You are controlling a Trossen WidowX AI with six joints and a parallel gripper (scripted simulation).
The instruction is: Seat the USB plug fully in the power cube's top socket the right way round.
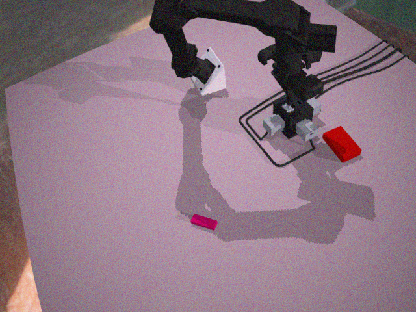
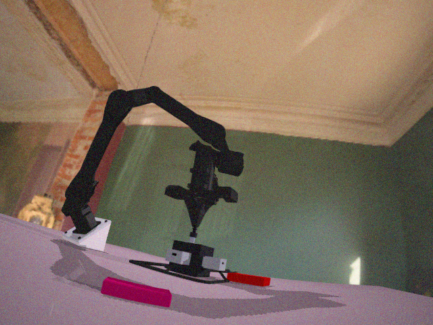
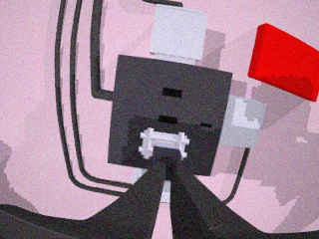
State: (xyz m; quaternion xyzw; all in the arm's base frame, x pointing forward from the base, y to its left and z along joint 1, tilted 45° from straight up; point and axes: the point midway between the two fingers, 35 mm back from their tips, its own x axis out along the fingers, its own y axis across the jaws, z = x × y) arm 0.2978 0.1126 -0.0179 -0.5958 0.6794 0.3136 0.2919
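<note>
My gripper tip is now 2 cm above the USB plug. From my gripper tip the other things lie so: magenta block: 33 cm to the right, 14 cm ahead, 11 cm below; red block: 13 cm ahead, 11 cm below, 8 cm to the left.
</note>
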